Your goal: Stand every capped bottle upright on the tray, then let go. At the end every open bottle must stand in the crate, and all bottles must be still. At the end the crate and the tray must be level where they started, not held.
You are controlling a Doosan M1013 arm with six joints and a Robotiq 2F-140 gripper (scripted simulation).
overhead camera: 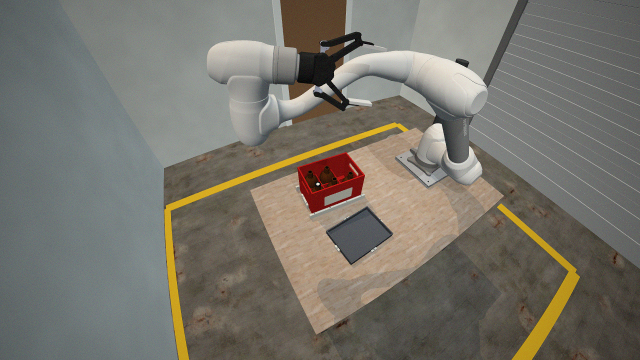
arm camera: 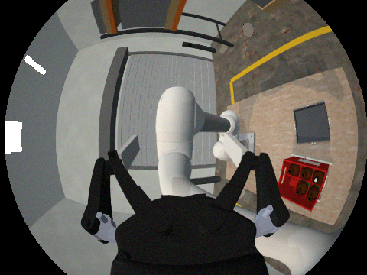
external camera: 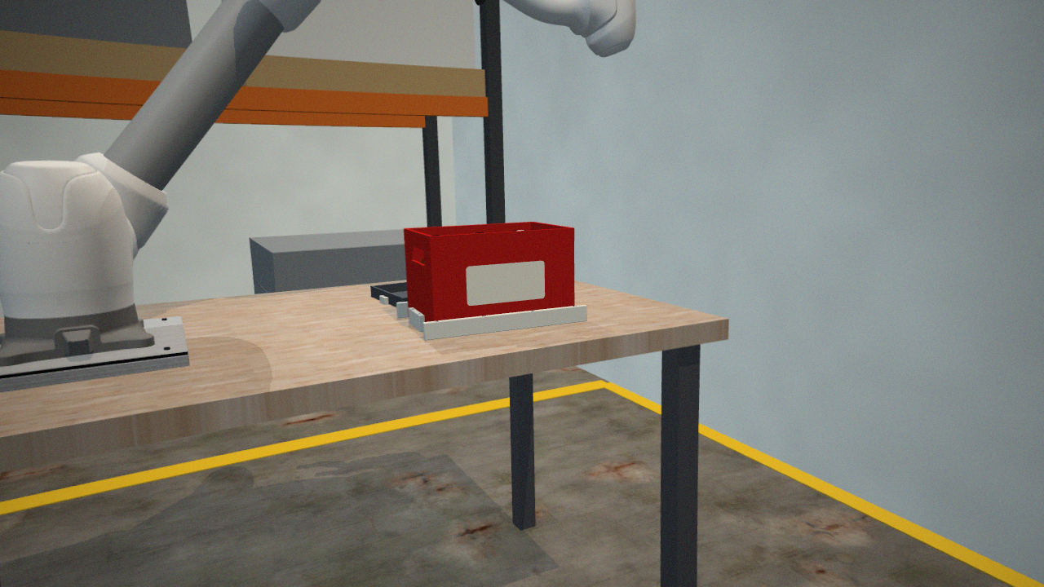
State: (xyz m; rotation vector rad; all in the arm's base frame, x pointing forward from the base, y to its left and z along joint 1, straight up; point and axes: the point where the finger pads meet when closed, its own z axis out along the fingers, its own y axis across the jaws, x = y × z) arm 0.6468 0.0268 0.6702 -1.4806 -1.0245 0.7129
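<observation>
Right now my hand is 610 mm above the crate, 190 mm to the left of it and 10 mm past it. From my hand the other things lie so: brown capped bottle: 600 mm below, 160 mm to the right, 80 mm ahead; then dark grey tray: 680 mm below, 90 mm to the left, 20 mm ahead.
</observation>
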